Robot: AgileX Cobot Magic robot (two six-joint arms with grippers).
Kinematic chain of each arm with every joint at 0, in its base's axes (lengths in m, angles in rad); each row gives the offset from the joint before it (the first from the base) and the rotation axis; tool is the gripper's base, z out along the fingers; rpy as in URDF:
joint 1: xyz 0 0 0.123 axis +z
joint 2: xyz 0 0 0 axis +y
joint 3: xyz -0.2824 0 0.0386 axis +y
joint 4: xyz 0.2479 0 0.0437 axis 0.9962 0 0.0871
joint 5: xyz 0 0 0 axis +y
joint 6: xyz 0.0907 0 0.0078 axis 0.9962 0 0.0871
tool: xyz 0 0 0 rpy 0 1.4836 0
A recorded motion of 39 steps. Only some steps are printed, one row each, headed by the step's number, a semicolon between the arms.
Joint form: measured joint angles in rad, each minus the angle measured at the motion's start. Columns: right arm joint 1, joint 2, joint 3, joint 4, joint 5, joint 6; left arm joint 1, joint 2, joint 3, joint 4, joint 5, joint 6.
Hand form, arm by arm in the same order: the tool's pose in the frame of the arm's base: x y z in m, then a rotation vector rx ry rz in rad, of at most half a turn. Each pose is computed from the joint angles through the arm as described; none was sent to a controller.
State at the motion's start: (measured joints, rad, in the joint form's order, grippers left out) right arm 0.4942 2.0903 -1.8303 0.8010 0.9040 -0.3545; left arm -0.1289 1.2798 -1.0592 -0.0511 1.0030 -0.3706
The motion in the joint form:
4: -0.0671 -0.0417 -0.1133 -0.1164 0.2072 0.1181; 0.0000 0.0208 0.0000 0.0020 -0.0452 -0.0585
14: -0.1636 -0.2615 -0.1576 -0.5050 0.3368 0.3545; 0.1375 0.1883 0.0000 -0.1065 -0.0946 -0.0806
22: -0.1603 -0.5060 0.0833 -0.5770 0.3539 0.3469; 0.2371 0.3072 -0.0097 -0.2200 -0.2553 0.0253
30: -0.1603 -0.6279 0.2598 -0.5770 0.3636 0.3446; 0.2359 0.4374 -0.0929 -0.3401 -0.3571 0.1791
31: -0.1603 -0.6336 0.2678 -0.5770 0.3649 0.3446; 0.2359 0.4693 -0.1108 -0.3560 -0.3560 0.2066
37: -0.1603 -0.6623 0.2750 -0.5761 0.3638 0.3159; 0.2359 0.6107 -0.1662 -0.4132 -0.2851 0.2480
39: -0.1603 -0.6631 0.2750 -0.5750 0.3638 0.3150; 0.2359 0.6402 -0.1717 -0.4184 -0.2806 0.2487
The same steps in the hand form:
4: 0.3922 0.2352 0.3095 -0.6358 2.5363 0.9759; 0.2506 -0.0362 0.3070 -0.4295 2.6693 -0.2346
14: 0.3662 0.1523 0.3959 -0.4077 2.5455 0.5208; 0.2849 -0.0088 0.2644 -0.7474 2.7245 -0.3011
22: 0.3035 0.1256 0.4132 -0.4313 2.5576 0.4213; 0.3157 0.0176 0.2378 -0.8362 2.6273 -0.3718
30: 0.2701 0.1141 0.4002 -0.4383 2.6216 0.4131; 0.3535 0.0169 0.2224 -0.7399 2.5769 -0.4378
31: 0.2684 0.1136 0.3996 -0.4387 2.6252 0.4127; 0.3599 0.0168 0.2162 -0.7232 2.5924 -0.4446
37: 0.2608 0.1110 0.4058 -0.4747 2.5928 0.4069; 0.3762 0.0134 0.1780 -0.7555 2.7291 -0.5070
39: 0.2606 0.1110 0.4060 -0.4758 2.5917 0.4082; 0.3785 0.0132 0.1683 -0.7707 2.7532 -0.5118

